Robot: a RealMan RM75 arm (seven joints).
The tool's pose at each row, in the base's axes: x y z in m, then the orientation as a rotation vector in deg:
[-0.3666, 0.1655, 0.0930, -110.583, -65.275, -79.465]
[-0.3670, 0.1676, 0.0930, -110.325, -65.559, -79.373]
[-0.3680, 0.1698, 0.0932, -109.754, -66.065, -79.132]
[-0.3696, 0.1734, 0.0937, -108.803, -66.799, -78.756]
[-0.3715, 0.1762, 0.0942, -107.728, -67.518, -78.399]
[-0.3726, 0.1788, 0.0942, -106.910, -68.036, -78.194]
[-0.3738, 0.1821, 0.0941, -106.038, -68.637, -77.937]
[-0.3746, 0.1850, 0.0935, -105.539, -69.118, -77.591]
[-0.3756, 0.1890, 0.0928, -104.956, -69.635, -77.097]
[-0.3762, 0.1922, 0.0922, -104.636, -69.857, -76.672]
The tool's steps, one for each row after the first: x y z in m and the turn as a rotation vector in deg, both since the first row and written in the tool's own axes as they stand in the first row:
[0.0007, -0.0014, 0.0014, 0.250, 0.037, -0.161]
[0.0015, -0.0034, 0.0026, 0.812, 0.146, -0.419]
[0.0029, -0.0066, 0.0044, 1.718, 0.370, -0.786]
[0.0041, -0.0097, 0.0054, 2.685, 0.681, -1.159]
[0.0048, -0.0120, 0.0069, 3.374, 0.948, -1.453]
[0.0057, -0.0147, 0.0089, 4.136, 1.201, -1.792]
[0.0060, -0.0170, 0.0110, 4.710, 1.229, -2.007]
[0.0066, -0.0200, 0.0138, 5.431, 1.244, -2.192]
[0.0070, -0.0222, 0.0162, 5.918, 1.220, -2.189]

